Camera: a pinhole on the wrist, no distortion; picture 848 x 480 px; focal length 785.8 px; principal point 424.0 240.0 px. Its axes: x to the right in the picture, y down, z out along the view. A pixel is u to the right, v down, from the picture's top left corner.
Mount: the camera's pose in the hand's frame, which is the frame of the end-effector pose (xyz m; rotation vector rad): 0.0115 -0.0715 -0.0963 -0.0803 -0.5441 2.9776
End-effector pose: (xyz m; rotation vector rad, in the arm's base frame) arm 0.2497 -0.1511 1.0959 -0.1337 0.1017 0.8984
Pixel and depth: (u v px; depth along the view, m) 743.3 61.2 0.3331
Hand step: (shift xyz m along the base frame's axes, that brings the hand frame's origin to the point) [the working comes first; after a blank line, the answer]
In the camera's frame: 0.1354 -0.0758 0.3331

0.0008 -0.1320 0.2619
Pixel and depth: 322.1 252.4 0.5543
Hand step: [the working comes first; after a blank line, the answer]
In the camera's frame: -0.0719 0.0087 0.5543

0.2606 -0.0746 0.4298
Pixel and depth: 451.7 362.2 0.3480
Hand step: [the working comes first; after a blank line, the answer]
In the camera's frame: 0.0123 0.0541 0.3480

0.1771 -0.1399 0.2287
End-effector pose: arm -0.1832 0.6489 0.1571 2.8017 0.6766 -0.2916
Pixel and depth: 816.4 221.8 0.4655
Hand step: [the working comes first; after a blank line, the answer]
In the camera's frame: 0.2325 -0.0108 0.4655

-0.3569 -0.0308 -0.2927
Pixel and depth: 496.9 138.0 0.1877
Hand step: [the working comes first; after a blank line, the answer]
In the camera's frame: 0.0174 -0.0244 0.1877

-0.0792 0.0653 -0.0997
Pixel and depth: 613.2 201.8 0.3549
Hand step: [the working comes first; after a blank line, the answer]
In the camera's frame: 0.0855 -0.0173 0.3549

-0.1965 0.0380 -0.2344
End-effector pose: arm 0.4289 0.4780 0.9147 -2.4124 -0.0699 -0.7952
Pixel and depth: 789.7 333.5 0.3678
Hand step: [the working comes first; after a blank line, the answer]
In the camera's frame: 0.1712 0.0438 0.3678

-0.0854 0.3306 -0.1374
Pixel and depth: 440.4 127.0 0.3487
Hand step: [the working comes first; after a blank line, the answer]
In the camera's frame: 0.0073 -0.0501 0.3487

0.0844 0.2586 -0.0926
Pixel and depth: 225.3 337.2 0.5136
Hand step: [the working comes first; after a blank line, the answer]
In the camera's frame: -0.1299 0.0635 0.5136

0.1984 0.4573 -0.0124
